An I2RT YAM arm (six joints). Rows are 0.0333 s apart.
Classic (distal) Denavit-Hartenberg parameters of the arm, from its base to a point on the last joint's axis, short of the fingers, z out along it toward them. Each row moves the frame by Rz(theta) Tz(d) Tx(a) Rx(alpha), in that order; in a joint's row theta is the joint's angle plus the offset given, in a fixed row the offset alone. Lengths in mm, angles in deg.
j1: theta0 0  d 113.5  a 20  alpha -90
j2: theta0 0  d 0  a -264  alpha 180
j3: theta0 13.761  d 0  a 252.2  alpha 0
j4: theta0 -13.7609  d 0  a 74  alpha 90
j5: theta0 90  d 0  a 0  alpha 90
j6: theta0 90  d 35.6  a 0  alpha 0
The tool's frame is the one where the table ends.
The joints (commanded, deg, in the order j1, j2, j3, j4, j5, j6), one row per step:
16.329 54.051 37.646 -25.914 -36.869 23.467
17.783 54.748 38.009 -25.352 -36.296 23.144
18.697 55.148 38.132 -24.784 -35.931 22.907
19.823 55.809 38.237 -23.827 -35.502 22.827
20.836 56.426 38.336 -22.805 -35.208 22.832
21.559 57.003 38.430 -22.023 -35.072 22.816
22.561 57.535 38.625 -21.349 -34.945 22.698
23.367 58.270 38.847 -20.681 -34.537 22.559
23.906 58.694 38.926 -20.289 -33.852 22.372
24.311 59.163 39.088 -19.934 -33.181 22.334
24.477 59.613 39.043 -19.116 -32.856 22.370
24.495 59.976 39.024 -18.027 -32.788 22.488
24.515 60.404 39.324 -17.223 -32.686 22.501
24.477 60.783 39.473 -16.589 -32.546 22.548
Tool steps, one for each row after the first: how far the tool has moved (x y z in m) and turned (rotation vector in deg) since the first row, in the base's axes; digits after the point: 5 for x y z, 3 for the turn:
0.00096 0.00515 0.00056 -0.428 -0.571 1.204
0.00152 0.00844 0.00070 -0.662 -1.102 1.973
0.00270 0.01277 0.00042 -0.830 -1.636 2.820
0.00386 0.01685 0.00034 -0.837 -2.178 3.605
0.00499 0.01998 0.00006 -0.816 -2.506 4.231
0.00551 0.02403 0.00034 -0.803 -2.947 5.196
0.00689 0.02760 0.00001 -1.036 -3.293 5.767
0.00766 0.02973 -0.00057 -1.502 -3.635 5.892
0.00883 0.03152 -0.00088 -1.905 -3.862 5.812
0.01041 0.03274 -0.00161 -1.969 -4.211 5.705
0.01227 0.03363 -0.00146 -1.705 -4.795 5.588
0.01447 0.03465 -0.00010 -1.511 -5.436 5.502
0.01629 0.03524 0.00030 -1.431 -5.805 5.320

